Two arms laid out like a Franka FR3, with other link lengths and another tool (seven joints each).
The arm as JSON. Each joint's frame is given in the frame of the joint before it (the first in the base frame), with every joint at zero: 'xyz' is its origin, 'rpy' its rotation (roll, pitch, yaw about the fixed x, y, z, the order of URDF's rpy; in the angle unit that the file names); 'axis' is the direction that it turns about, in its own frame. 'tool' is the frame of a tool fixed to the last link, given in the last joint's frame.
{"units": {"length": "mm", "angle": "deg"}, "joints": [
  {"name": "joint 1", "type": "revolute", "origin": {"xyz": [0.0, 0.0, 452.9], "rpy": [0.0, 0.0, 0.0]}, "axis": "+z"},
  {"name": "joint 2", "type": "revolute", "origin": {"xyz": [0.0, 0.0, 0.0], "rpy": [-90.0, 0.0, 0.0]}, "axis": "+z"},
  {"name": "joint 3", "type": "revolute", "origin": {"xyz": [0.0, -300.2, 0.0], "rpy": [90.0, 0.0, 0.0]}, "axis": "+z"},
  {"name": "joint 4", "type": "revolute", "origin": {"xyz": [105.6, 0.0, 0.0], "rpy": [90.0, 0.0, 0.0]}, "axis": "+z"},
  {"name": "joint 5", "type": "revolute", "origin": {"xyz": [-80.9, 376.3, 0.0], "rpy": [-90.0, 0.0, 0.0]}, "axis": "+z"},
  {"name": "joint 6", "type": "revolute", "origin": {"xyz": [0.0, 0.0, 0.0], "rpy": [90.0, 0.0, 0.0]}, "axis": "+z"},
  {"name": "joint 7", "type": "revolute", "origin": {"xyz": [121.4, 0.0, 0.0], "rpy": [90.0, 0.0, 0.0]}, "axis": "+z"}
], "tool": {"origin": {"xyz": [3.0, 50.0, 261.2], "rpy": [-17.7, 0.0, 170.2]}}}
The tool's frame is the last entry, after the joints.
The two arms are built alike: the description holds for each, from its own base.
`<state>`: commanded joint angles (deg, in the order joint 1, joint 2, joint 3, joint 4, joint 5, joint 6, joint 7); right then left.
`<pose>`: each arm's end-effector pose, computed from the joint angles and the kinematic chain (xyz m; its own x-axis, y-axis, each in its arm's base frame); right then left.
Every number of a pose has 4 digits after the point.
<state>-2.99 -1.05 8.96 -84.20 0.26 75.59 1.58 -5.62 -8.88 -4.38 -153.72 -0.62 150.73 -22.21</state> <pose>0.5537 0.0093 0.6049 -0.9608 -0.2449 0.1302 -0.1929 0.9273 0.3209 0.4952 -0.1304 0.2591 -0.9190 -0.3840 -0.0897 -0.3939 0.8830 0.2553</pose>
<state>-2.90 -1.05 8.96 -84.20 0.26 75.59 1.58 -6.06 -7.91 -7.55 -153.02 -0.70 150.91 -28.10</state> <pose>0.5537 0.0102 0.6049 -0.9604 -0.2465 0.1302 -0.1944 0.9270 0.3209 0.4948 -0.1594 0.2564 -0.9027 -0.4216 -0.0857 -0.4290 0.8673 0.2523</pose>
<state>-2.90 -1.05 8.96 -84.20 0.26 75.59 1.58 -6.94 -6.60 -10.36 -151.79 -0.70 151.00 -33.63</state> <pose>0.5537 0.0102 0.6049 -0.9604 -0.2465 0.1302 -0.1944 0.9270 0.3209 0.4946 -0.1909 0.2545 -0.8890 -0.4505 -0.0817 -0.4560 0.8551 0.2468</pose>
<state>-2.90 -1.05 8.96 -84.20 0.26 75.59 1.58 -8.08 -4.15 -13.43 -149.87 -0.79 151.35 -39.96</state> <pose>0.5537 0.0102 0.6049 -0.9604 -0.2465 0.1302 -0.1944 0.9270 0.3209 0.4934 -0.2294 0.2486 -0.8721 -0.4844 -0.0691 -0.4859 0.8409 0.2382</pose>
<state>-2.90 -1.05 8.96 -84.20 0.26 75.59 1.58 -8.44 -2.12 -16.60 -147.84 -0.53 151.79 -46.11</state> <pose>0.5537 0.0102 0.6049 -0.9604 -0.2465 0.1302 -0.1944 0.9270 0.3209 0.4941 -0.2640 0.2475 -0.8514 -0.5208 -0.0629 -0.5206 0.8242 0.2230</pose>
